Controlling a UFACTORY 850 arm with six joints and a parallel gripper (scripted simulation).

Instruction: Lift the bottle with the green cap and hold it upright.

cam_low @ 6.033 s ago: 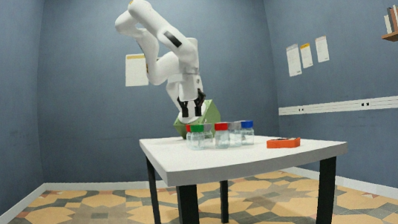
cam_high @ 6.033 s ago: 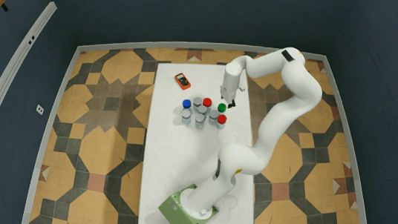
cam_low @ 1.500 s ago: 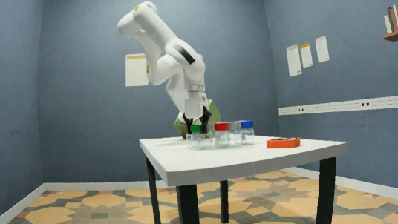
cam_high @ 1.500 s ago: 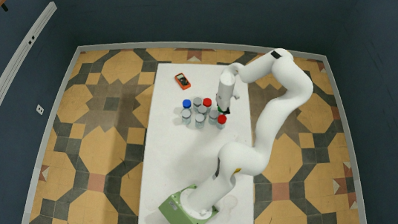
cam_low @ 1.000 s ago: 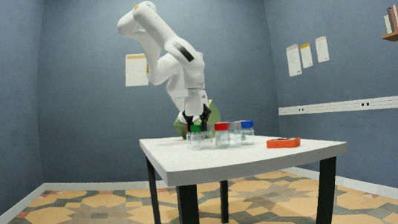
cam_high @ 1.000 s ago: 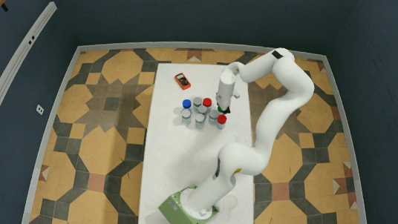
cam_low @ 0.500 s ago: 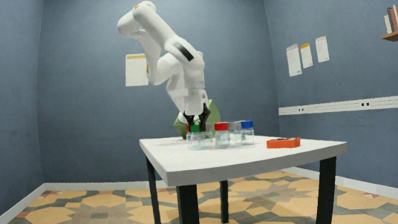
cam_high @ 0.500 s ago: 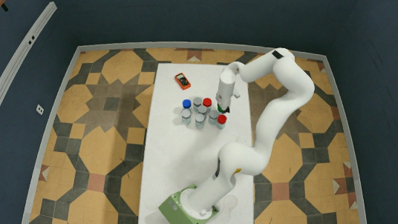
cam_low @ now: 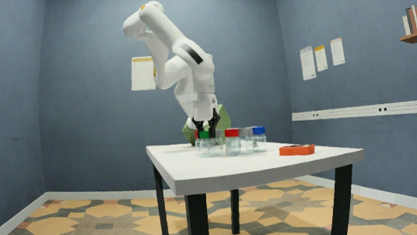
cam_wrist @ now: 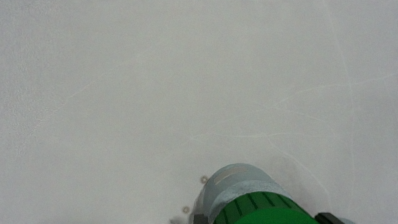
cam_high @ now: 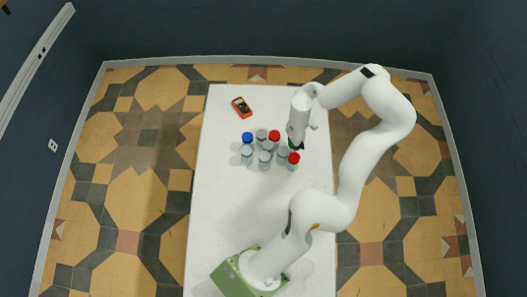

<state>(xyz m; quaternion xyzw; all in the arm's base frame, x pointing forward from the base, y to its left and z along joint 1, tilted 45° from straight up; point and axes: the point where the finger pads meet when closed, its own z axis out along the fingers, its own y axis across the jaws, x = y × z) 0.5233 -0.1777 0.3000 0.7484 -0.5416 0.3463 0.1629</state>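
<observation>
Now: the green-capped bottle 5 cm below my hand. From my hand the other things lie so: blue-capped bottle 9 cm ahead, 20 cm to the left, 5 cm below; then orange multimeter 32 cm ahead, 17 cm to the left, 8 cm below.
</observation>
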